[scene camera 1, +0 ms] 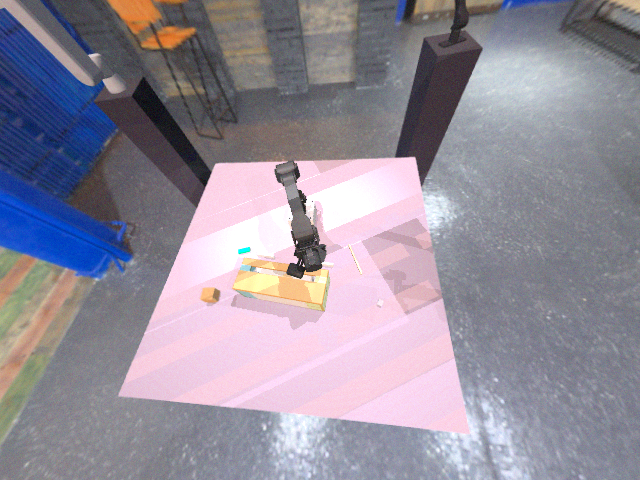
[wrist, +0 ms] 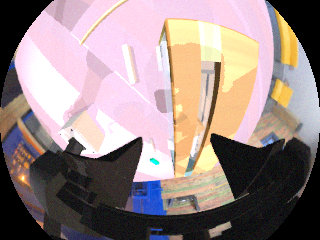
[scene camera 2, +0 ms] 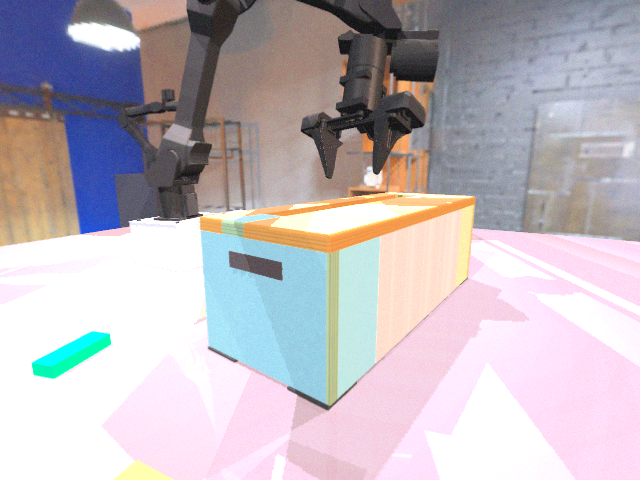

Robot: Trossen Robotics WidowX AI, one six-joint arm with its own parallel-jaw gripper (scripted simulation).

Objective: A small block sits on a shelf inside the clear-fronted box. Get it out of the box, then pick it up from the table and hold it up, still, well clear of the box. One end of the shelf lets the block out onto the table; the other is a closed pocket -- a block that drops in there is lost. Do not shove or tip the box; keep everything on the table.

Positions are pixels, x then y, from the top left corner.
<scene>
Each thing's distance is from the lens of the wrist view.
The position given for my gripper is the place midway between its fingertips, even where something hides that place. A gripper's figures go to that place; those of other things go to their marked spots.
my gripper (wrist: 177,139): 10 cm
long box (wrist: 209,70): 24 cm
</scene>
